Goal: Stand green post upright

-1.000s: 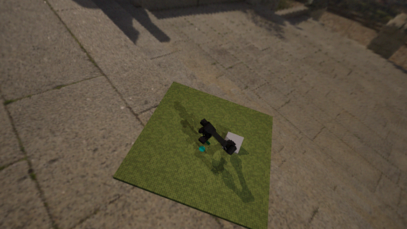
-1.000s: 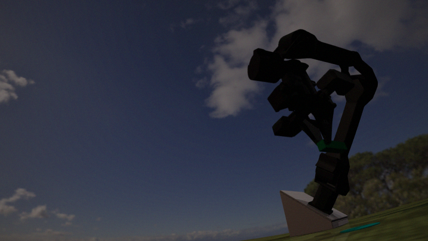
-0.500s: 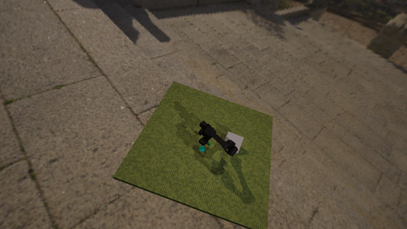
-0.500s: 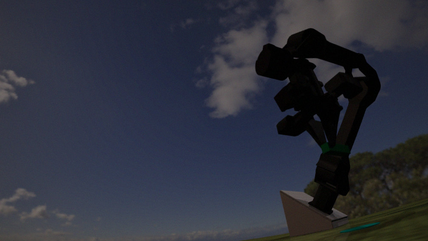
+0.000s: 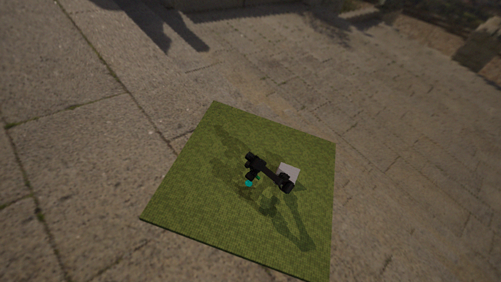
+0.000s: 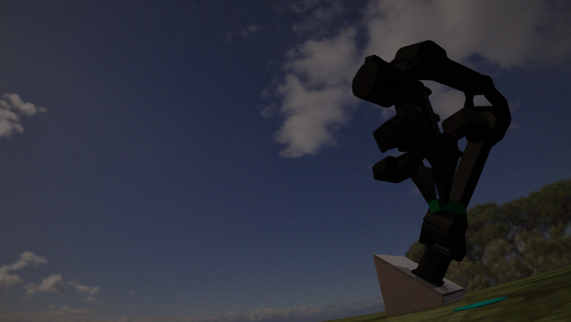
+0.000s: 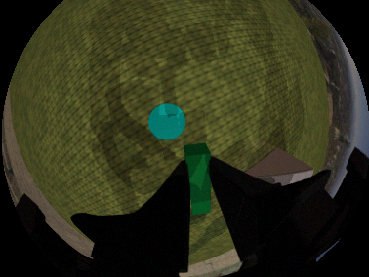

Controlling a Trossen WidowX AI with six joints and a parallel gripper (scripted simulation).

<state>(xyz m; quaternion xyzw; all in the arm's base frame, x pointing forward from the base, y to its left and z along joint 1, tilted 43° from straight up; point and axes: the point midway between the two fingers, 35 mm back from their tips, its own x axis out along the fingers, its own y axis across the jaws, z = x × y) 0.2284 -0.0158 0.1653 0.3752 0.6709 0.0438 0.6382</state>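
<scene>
Now: the cyan circle 1 cm ahead of my gripper tip, 1 cm to the left of it and 13 cm below it. From my gripper tip the other things lie so: green post: 2 cm behind, 1 cm to the left.
</scene>
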